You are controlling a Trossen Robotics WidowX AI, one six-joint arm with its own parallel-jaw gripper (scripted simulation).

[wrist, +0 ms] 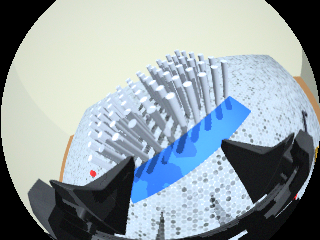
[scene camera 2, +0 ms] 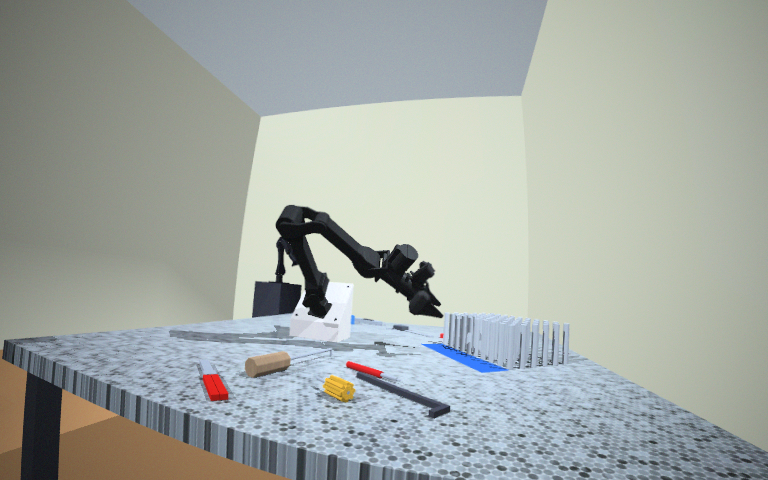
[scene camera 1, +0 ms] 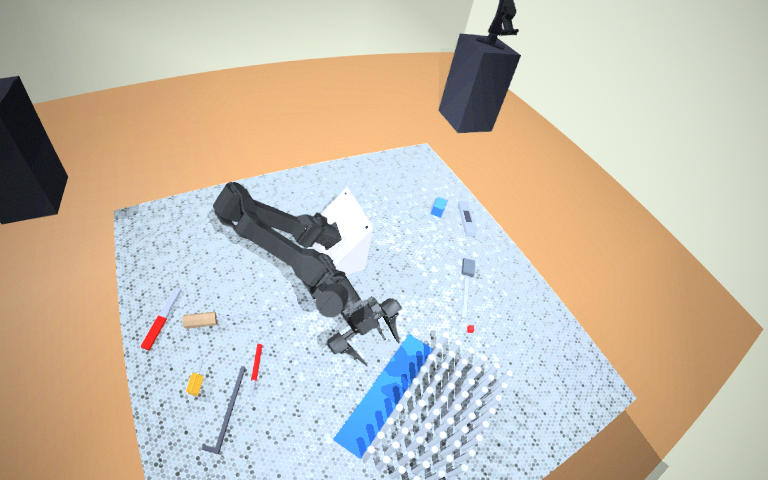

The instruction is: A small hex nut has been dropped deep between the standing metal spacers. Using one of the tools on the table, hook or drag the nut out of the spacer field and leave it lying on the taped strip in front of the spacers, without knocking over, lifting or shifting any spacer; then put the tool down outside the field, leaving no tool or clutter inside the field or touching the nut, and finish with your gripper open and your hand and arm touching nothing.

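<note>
You'd see my gripper at (scene camera 1: 383, 354), (scene camera 2: 441, 310) and (wrist: 180, 153), and it's open with nothing in it. There's a blue taped strip as well, and that's at (scene camera 1: 361, 428), (scene camera 2: 482, 366) and (wrist: 168, 166).
</note>
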